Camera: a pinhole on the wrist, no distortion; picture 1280 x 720 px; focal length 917.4 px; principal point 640.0 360.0 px. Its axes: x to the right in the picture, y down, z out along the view. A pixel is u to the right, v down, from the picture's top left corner.
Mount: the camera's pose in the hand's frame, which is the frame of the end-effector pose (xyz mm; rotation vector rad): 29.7 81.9 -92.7 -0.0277 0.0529 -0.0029
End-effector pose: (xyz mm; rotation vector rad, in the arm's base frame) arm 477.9 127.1 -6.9 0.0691 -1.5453 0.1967
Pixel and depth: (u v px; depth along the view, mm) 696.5 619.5 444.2
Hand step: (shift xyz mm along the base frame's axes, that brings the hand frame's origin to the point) -376.9 164.4 72.5
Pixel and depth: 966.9 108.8 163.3
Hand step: -73.2 37.2 94.6
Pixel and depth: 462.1 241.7 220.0
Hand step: -138.2 36.8 -2.5
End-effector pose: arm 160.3 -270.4 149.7 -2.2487 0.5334 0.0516
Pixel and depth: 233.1 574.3 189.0
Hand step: -78.3 10.8 -151.1
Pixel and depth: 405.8 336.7 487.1
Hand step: -41.7 266.7 -314.9
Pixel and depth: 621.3 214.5 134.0
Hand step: 11.3 -19.6 -80.8
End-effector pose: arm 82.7 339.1 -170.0 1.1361 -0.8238 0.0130
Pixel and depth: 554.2 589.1 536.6
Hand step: -340.6 -253.2 261.7
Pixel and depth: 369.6 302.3 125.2
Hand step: -51.6 7.8 67.0
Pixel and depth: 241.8 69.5 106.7
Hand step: -38.4 13.7 37.1
